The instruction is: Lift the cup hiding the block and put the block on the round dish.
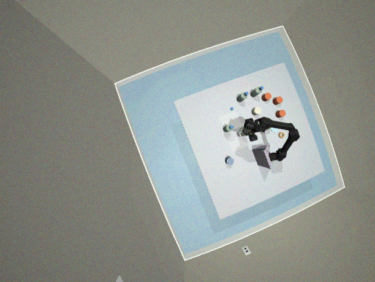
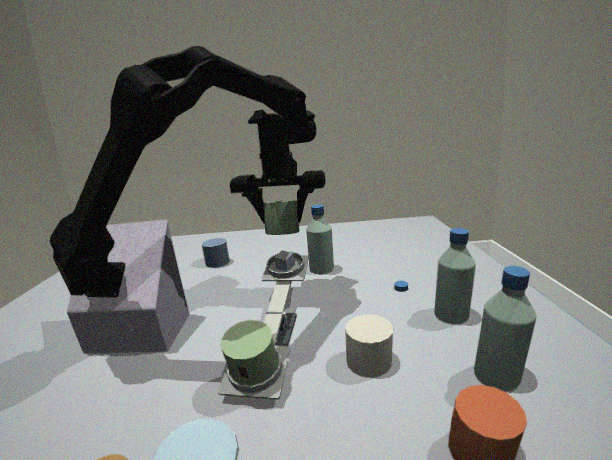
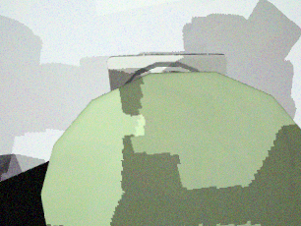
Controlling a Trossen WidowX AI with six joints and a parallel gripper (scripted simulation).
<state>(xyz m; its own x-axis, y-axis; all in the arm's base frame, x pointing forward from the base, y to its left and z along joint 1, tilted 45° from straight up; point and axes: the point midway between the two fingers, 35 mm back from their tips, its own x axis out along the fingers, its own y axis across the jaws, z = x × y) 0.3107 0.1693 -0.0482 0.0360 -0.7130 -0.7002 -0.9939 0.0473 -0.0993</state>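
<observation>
The grey block is 8 cm below my gripper tip and 1 cm to the right of it. From my gripper tip the other things lie so: cream cylinder: 22 cm to the right, 13 cm below, 13 cm ahead; then blue cap: 25 cm ahead, 16 cm below, 1 cm to the right; then grey balance: 14 cm to the right, 13 cm below, 1 cm behind.
</observation>
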